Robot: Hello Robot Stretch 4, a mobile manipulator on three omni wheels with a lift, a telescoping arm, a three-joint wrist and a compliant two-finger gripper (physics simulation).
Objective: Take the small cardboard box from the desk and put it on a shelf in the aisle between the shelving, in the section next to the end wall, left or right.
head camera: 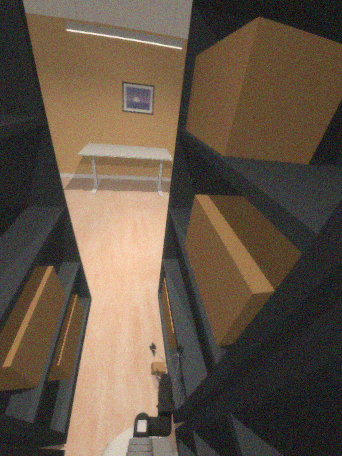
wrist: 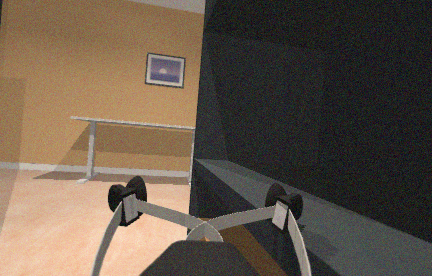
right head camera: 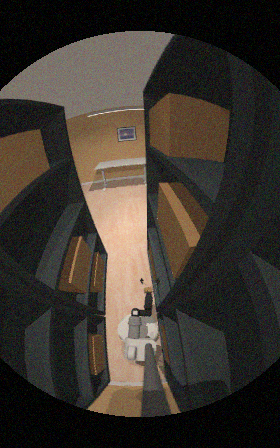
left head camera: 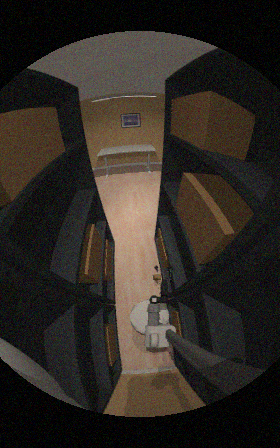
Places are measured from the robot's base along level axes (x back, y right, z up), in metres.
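Pixels of known places: gripper, fingertip midpoint: (head camera: 166,343) (wrist: 206,195) (right head camera: 149,277) (left head camera: 163,264).
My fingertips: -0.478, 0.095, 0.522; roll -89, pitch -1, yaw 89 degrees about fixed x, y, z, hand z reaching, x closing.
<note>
Behind a point stands the place of what it marks, as x, y, z.
The small cardboard box (head camera: 159,368) {-0.495, 0.093, 0.036} (left head camera: 157,277) {-0.488, 0.095, 0.032} (right head camera: 148,290) {-0.488, 0.097, 0.032} shows small and low, just ahead of the dark wrist at the aisle side of the right shelving, and looks lower than the fingers. What it rests on is hard to tell. My gripper (head camera: 166,350) (left head camera: 163,269) {-0.478, 0.095, 0.522} (right head camera: 150,281) {-0.478, 0.095, 0.522} (wrist: 206,195) {-0.478, 0.095, 0.522} points along the aisle beside the right shelving. Its fingers are wide apart, with no box between the tips in the wrist view. A tiny orange sliver by the palm there may be the box. The right shelf board (wrist: 300,215) {-0.484, 0.192, 0.506} lies beneath the right finger.
Dark shelving stands on both sides of the narrow aisle. Large cardboard boxes (head camera: 270,95) {-0.606, 0.237, 1.570} (head camera: 215,280) {-0.430, 0.183, 1.111} (head camera: 30,330) {-0.414, -0.472, 0.739} stand on shelves left and right. The white desk (head camera: 125,150) {-3.506, -0.685, 0.693} (wrist: 145,123) {-3.154, -0.572, 0.685} stands by the far wall. A wall (left head camera: 145,392) lies behind the base.
</note>
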